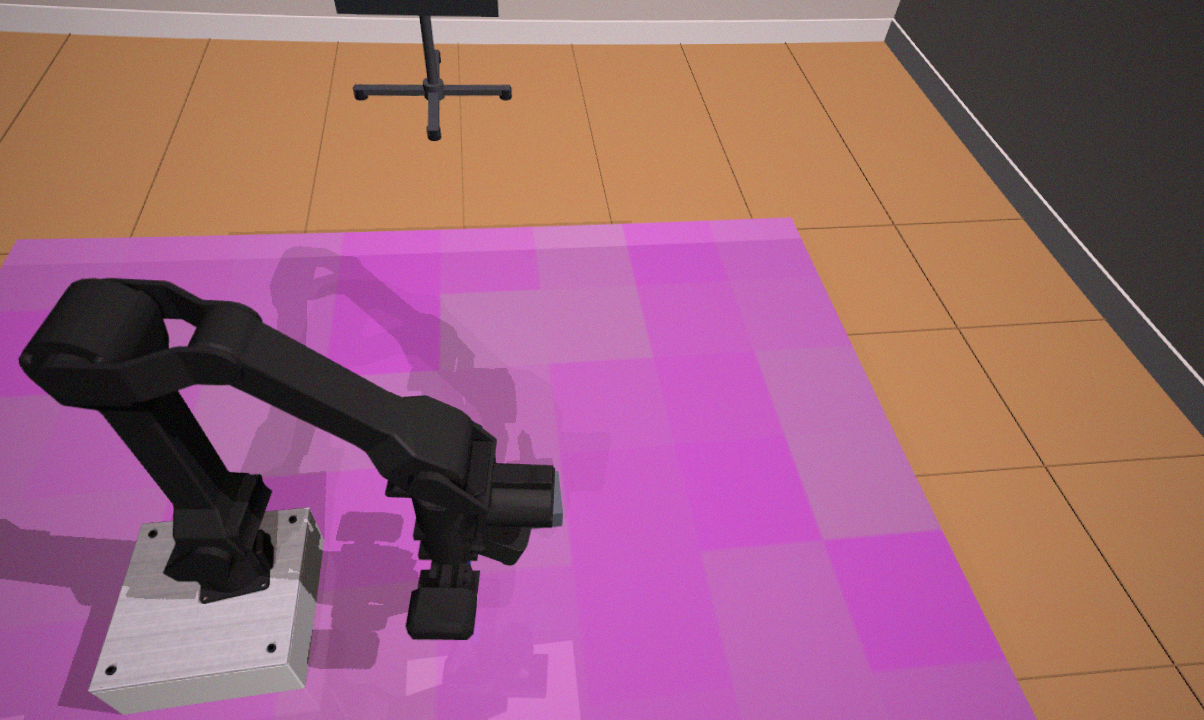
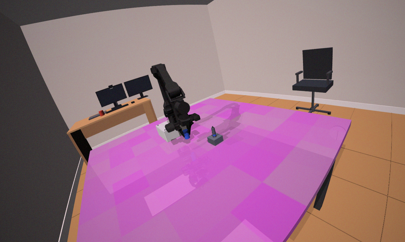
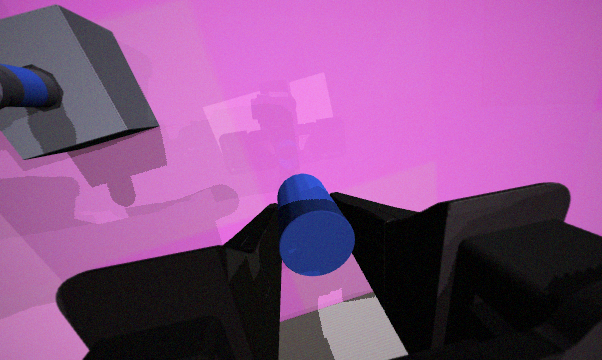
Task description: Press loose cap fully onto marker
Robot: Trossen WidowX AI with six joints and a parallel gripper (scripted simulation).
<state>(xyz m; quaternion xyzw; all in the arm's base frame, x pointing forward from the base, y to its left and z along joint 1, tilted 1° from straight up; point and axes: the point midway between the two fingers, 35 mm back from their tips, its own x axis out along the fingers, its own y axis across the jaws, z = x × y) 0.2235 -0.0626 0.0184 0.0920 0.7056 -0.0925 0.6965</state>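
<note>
The holder block is 110 mm ahead of my gripper tip, 100 mm to the left of it and 50 mm below it. From my gripper tip the other things lie so: blue marker cap (10 mm above).
</note>
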